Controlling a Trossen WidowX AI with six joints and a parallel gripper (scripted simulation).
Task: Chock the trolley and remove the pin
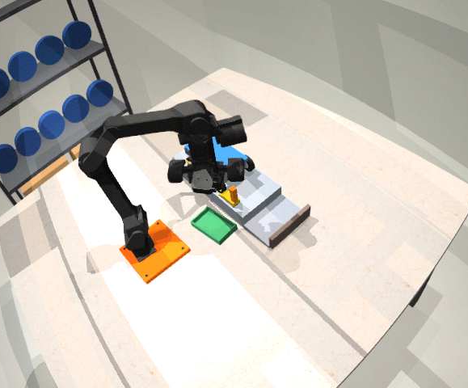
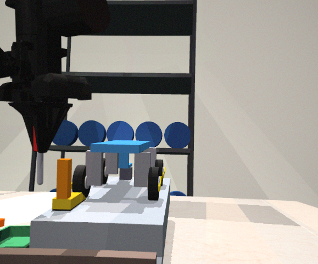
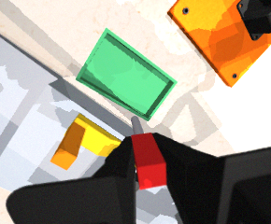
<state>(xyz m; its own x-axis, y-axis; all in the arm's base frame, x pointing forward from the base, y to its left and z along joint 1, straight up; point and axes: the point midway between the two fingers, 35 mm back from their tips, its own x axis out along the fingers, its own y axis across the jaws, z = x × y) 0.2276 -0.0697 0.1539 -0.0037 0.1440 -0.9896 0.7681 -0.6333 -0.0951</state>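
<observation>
Right now the green tray is 20 mm behind my gripper tip and 140 mm below it. The rest, counted from my gripper tip: yellow chock: 50 mm ahead, 50 mm below; then trolley: 100 mm ahead, 100 mm to the left, 20 mm below; then red-headed stop pin: right at my gripper tip.
</observation>
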